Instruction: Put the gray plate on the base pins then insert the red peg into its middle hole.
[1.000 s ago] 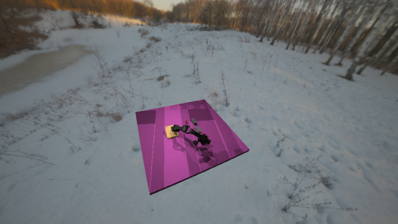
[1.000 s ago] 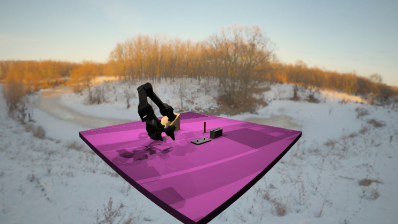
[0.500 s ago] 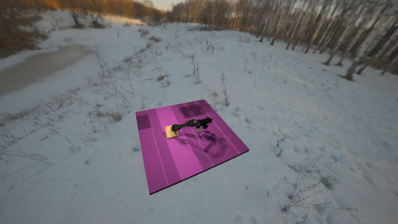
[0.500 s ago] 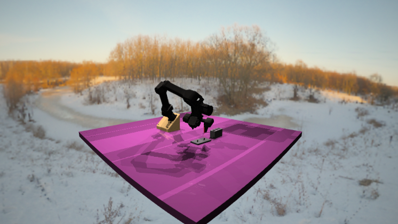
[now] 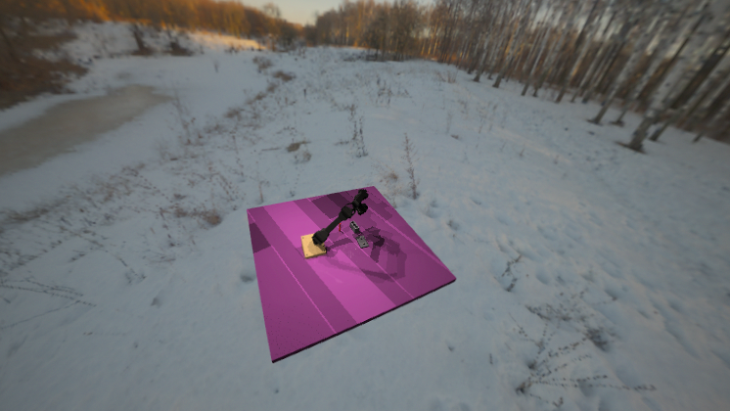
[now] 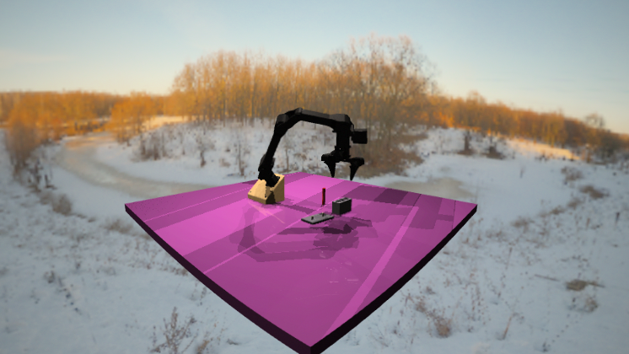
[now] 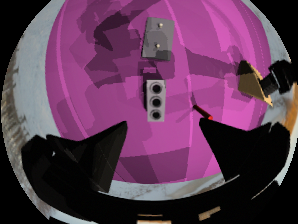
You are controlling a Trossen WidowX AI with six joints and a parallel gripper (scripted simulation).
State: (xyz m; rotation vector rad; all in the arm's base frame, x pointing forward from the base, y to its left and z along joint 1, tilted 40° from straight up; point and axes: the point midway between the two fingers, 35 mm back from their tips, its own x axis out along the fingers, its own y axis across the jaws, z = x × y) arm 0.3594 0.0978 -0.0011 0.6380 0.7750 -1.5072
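The gray plate lies 11 cm below my gripper tip. Also, from my gripper tip: red peg: 12 cm behind, 3 cm to the left, 10 cm below; then dark flat base: 16 cm to the right, 13 cm below.
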